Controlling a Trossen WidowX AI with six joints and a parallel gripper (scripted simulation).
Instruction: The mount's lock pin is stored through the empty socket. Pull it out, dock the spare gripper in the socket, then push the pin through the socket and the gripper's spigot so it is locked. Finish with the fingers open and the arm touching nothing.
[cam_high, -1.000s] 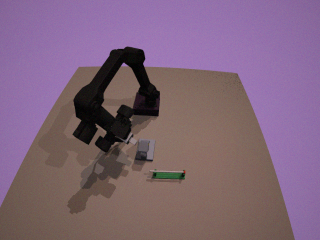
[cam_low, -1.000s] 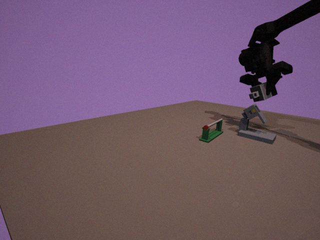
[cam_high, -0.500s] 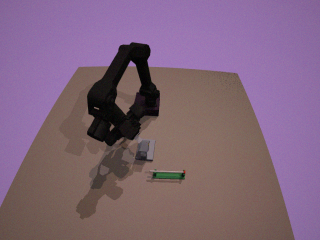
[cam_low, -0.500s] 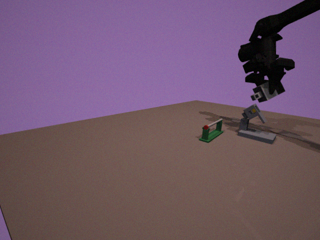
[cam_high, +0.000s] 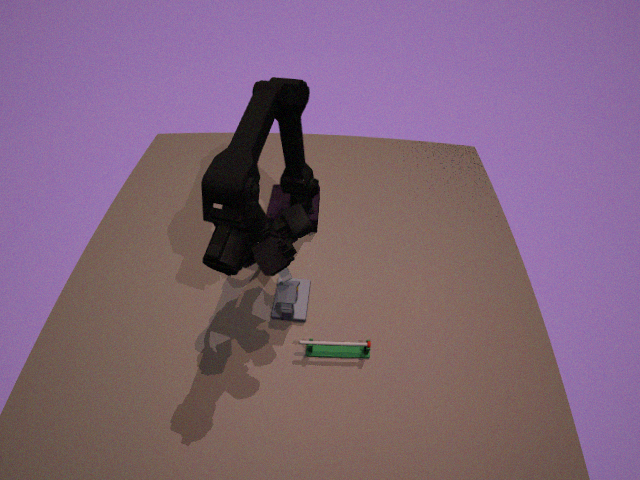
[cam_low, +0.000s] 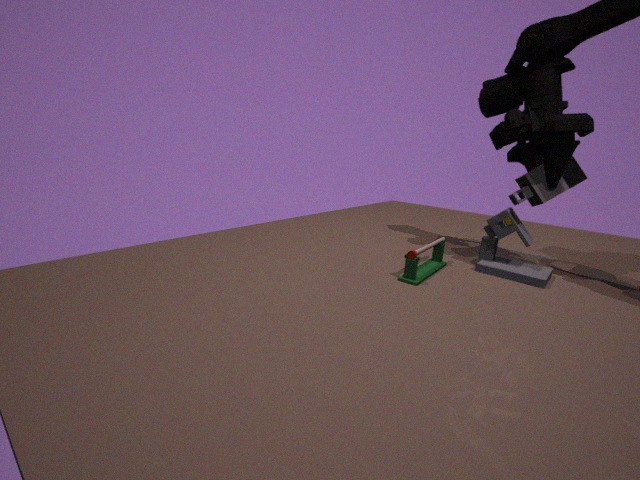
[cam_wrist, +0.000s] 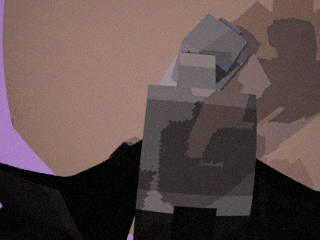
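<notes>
Right now my gripper tip is 40 mm short of the grey mount, 20 mm to the right of it and 90 mm above it. From my gripper tip the other things lie so: green cradle: 160 mm ahead, 110 mm to the left, 130 mm below; then spare gripper: 10 mm ahead, 10 mm above.
</notes>
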